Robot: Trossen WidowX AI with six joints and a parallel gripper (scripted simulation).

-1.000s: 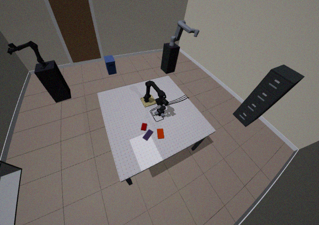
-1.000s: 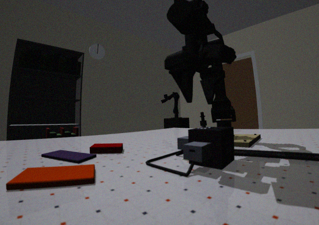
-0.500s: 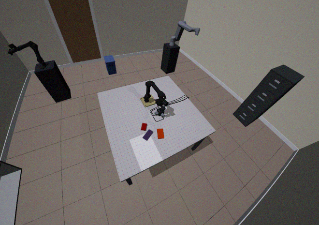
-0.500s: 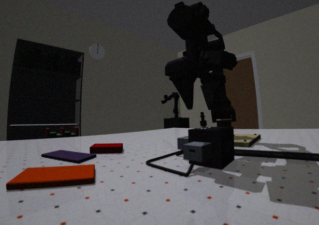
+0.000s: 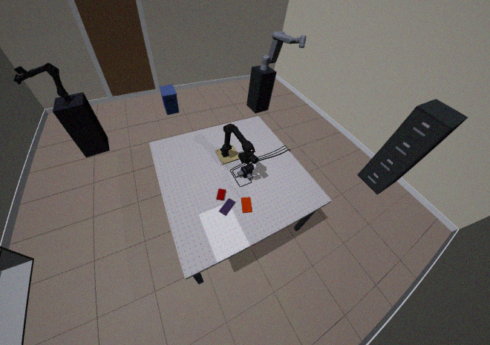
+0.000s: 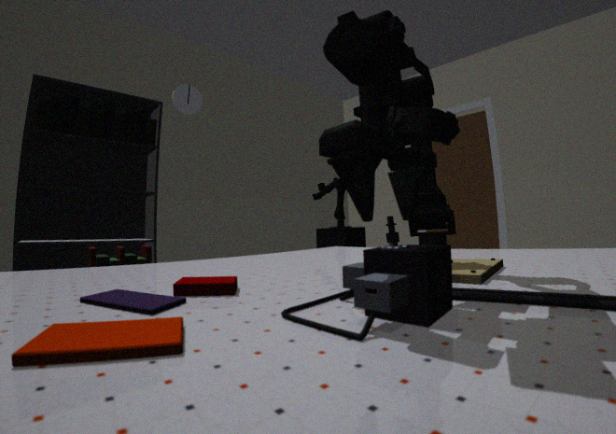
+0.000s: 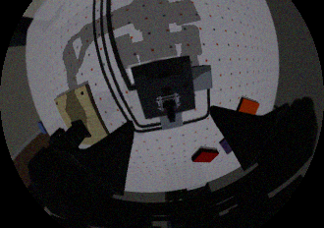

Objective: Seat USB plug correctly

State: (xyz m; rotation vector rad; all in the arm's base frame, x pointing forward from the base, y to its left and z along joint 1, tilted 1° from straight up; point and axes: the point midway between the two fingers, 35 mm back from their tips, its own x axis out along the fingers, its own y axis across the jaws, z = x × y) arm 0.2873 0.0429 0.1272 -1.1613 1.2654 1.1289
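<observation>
The USB plug is 20 mm below my gripper tip. Round my gripper tip: red block 90 mm ahead, 280 mm to the right, 100 mm below; then orange tile 270 mm ahead, 140 mm to the right, 100 mm below; then purple tile 210 mm ahead, 280 mm to the right, 100 mm below.
</observation>
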